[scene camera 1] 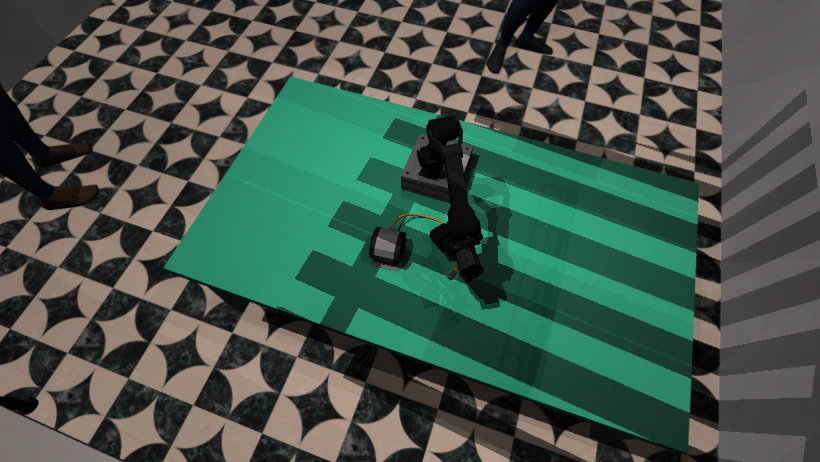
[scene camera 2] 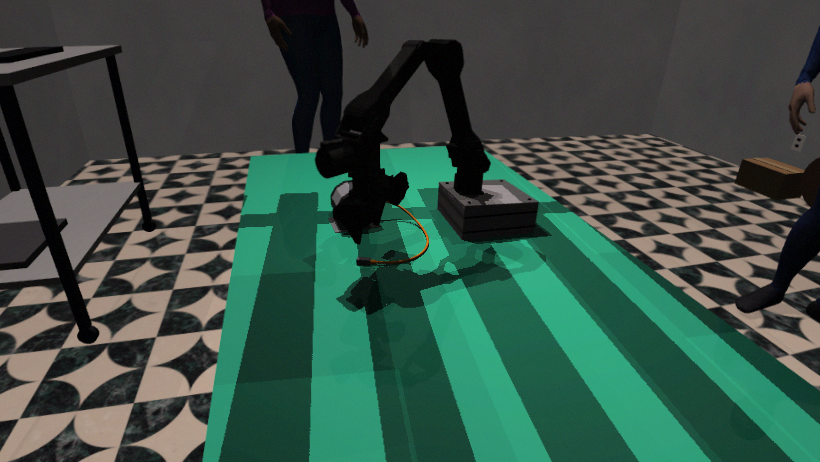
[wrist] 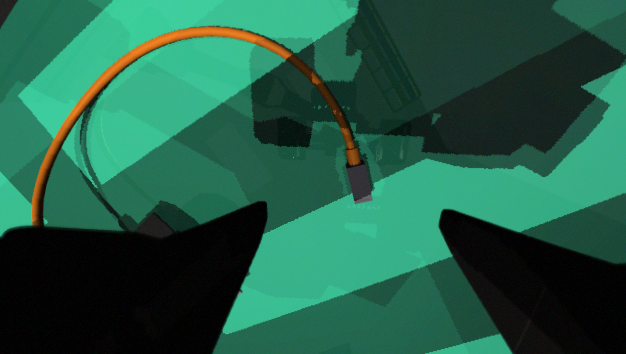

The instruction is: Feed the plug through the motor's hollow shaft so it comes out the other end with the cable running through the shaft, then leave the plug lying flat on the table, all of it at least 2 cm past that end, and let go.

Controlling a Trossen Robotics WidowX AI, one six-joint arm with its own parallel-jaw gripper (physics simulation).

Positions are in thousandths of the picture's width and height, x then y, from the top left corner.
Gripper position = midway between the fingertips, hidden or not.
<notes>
My gripper (scene camera 2: 448, 508) is open, holding nothing. I also see a small plug (wrist: 573, 504).
My gripper also shows in the wrist view (wrist: 563, 603).
</notes>
